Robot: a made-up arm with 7 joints. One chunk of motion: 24 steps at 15 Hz.
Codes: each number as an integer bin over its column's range. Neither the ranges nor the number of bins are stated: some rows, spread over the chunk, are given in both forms.
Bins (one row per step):
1: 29 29 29 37 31 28
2: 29 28 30 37 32 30
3: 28 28 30 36 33 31
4: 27 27 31 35 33 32
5: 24 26 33 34 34 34
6: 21 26 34 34 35 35
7: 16 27 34 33 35 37
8: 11 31 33 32 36 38
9: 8 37 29 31 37 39
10: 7 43 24 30 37 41
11: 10 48 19 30 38 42
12: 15 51 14 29 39 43
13: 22 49 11 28 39 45
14: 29 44 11 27 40 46
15: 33 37 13 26 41 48
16: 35 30 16 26 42 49
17: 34 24 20 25 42 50
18: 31 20 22 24 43 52
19: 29 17 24 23 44 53
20: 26 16 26 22 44 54
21: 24 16 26 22 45 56
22: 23 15 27 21 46 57
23: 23 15 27 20 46 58
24: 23 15 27 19 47 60
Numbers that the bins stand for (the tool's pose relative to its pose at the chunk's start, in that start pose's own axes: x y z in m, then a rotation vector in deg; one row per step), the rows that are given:
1: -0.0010 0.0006 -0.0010 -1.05 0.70 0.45
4: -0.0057 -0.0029 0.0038 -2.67 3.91 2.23
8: -0.0438 0.0041 0.0086 -5.10 8.72 4.90
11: -0.0462 0.0338 -0.0248 -6.73 11.93 6.68
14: -0.0010 0.0268 -0.0438 -9.16 15.14 8.46
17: 0.0110 -0.0081 -0.0224 -10.78 18.35 10.24
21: -0.0129 -0.0221 -0.0081 -13.21 23.16 12.91
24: -0.0152 -0.0238 -0.0057 -15.64 26.37 14.69
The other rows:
2: -0.0010 -0.0011 0.0014 -1.05 2.31 1.34
3: -0.0033 -0.0011 0.0014 -1.86 3.91 1.78
5: -0.0129 -0.0046 0.0086 -3.48 5.51 3.12
6: -0.0200 -0.0046 0.0110 -3.48 7.12 3.56
7: -0.0319 -0.0029 0.0110 -4.29 7.12 4.45
9: -0.0510 0.0146 -0.0010 -5.92 10.33 5.34
10: -0.0533 0.0251 -0.0129 -6.73 10.33 6.23
12: -0.0343 0.0390 -0.0367 -7.54 13.53 7.13
13: -0.0176 0.0356 -0.0438 -8.35 13.53 8.02
15: 0.0086 0.0146 -0.0390 -9.97 16.74 9.35
16: 0.0133 0.0024 -0.0319 -9.97 18.35 9.80
18: 0.0038 -0.0151 -0.0176 -11.59 19.95 11.13
19: -0.0010 -0.0203 -0.0129 -12.40 21.55 11.58
20: -0.0081 -0.0221 -0.0081 -13.21 21.55 12.02
22: -0.0152 -0.0238 -0.0057 -14.02 24.76 13.36
23: -0.0152 -0.0238 -0.0057 -14.83 24.76 13.80

